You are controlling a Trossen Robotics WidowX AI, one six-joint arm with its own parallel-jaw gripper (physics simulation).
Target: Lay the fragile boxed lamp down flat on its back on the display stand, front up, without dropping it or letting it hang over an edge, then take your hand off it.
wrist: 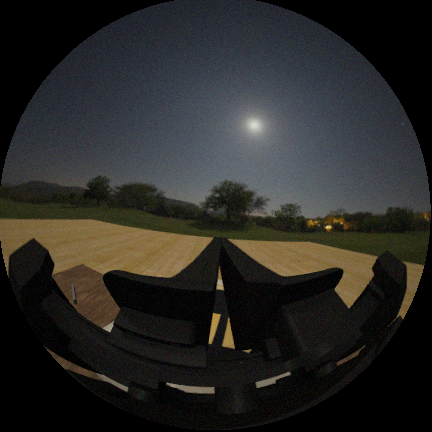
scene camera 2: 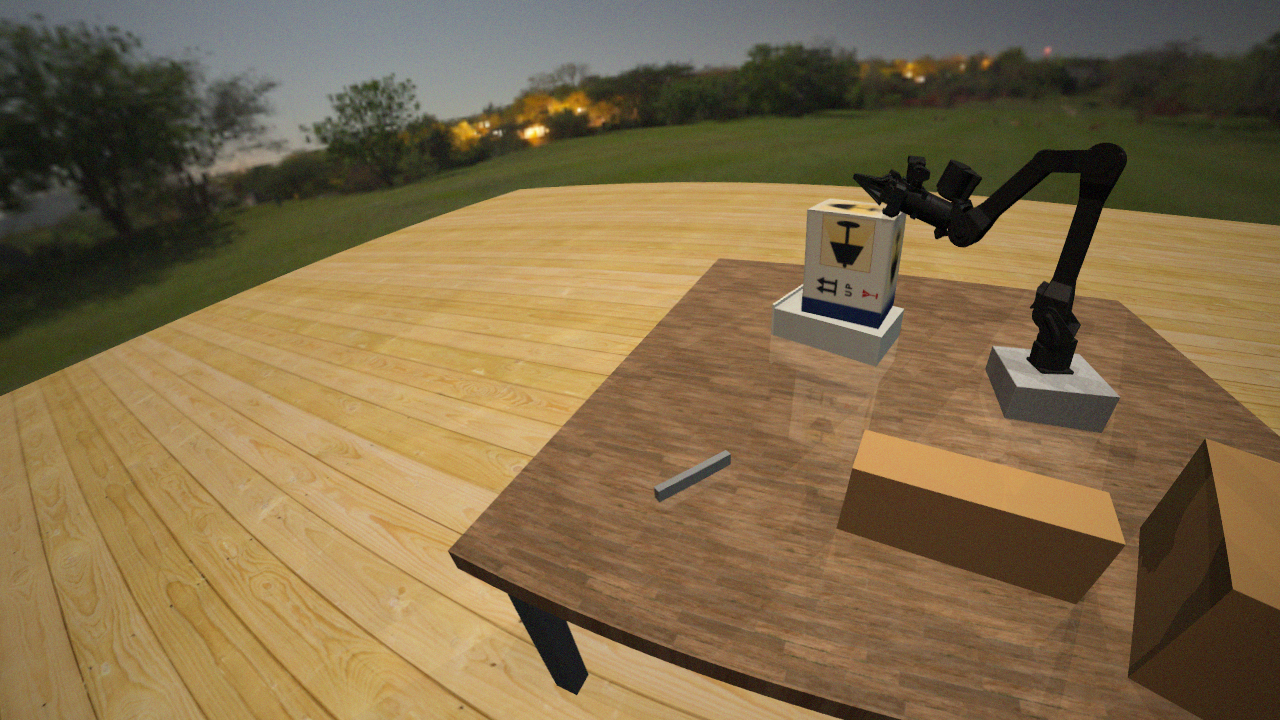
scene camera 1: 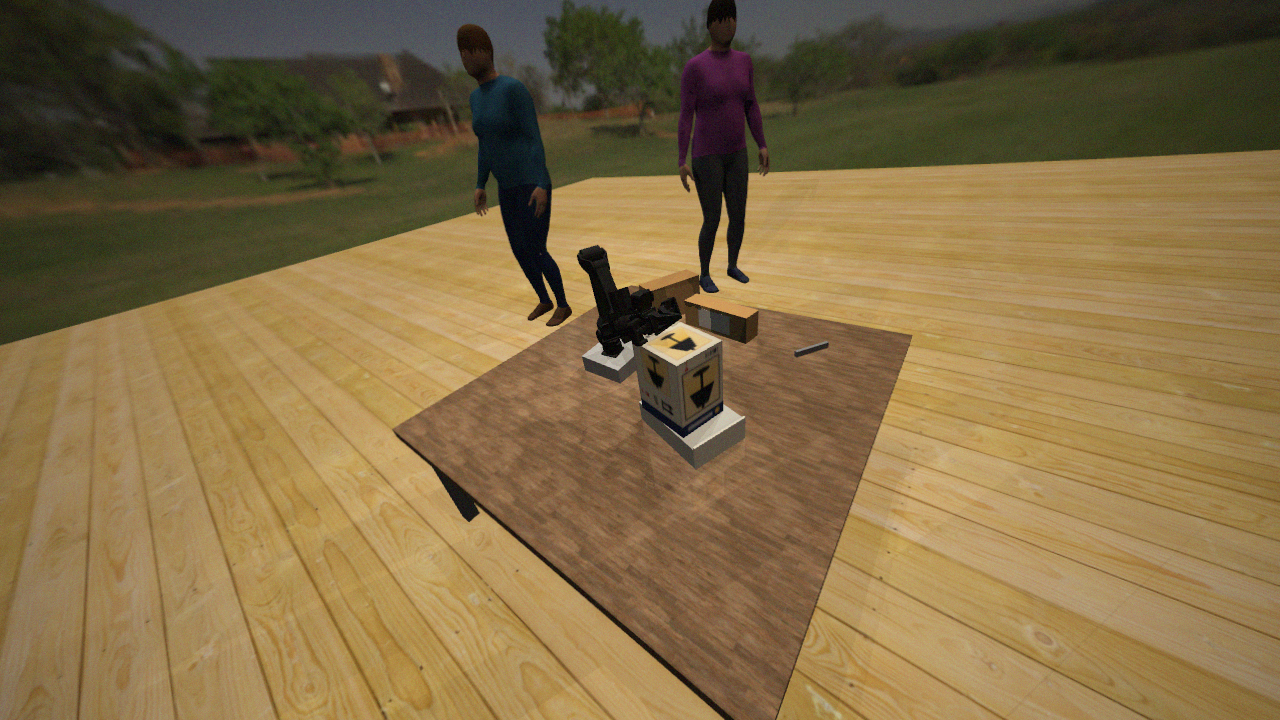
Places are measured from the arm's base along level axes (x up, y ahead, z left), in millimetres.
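Where they show: gripper, fingertip midpoint: [wrist: 218, 242] [scene camera 2: 853, 175] [scene camera 1: 680, 316]; arm's base at its link origin: [scene camera 2: 1049, 366] [scene camera 1: 612, 351].
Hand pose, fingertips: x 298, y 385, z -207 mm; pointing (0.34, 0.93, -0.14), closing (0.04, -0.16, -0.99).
Note:
Things, the pixels of their top centre, and the offset from my fingertips. Level surfaces: height alone.
- brown table at its surface level: dx -363 mm
- long brown box at its top centre: [scene camera 2: 982, 480] [scene camera 1: 719, 305] dx -254, dy -102, dz +577 mm
- small grey bar at its top centre: [scene camera 2: 693, 470] [scene camera 1: 811, 346] [wrist: 72, 290] dx -342, dy +257, dz +506 mm
The boxed lamp [scene camera 1: 681, 377] [scene camera 2: 848, 261], a white carton with dark lamp pictures on yellow panels and a blue band at the bottom, stands upright on the white display stand [scene camera 1: 716, 440] [scene camera 2: 830, 338]. A lamp picture shows on its top. In the scene camera 2 view, arrow marks on one side point sideways. Part of its top shows between the fingers in the wrist view. My gripper [scene camera 2: 857, 178] [wrist: 218, 242] is shut and empty, fingertips together, at the height of the carton's top and slightly above it. I cannot tell if its underside touches the carton.
The arm's grey base block [scene camera 1: 608, 362] [scene camera 2: 1056, 402] stands beside the stand on the brown table [scene camera 1: 572, 465] [scene camera 2: 626, 537]. A long brown box [scene camera 1: 721, 319] [scene camera 2: 980, 514], another brown box [scene camera 1: 673, 287] [scene camera 2: 1244, 573] and a small grey bar [scene camera 1: 811, 349] [scene camera 2: 692, 476] [wrist: 74, 293] lie on the table. Two people stand behind.

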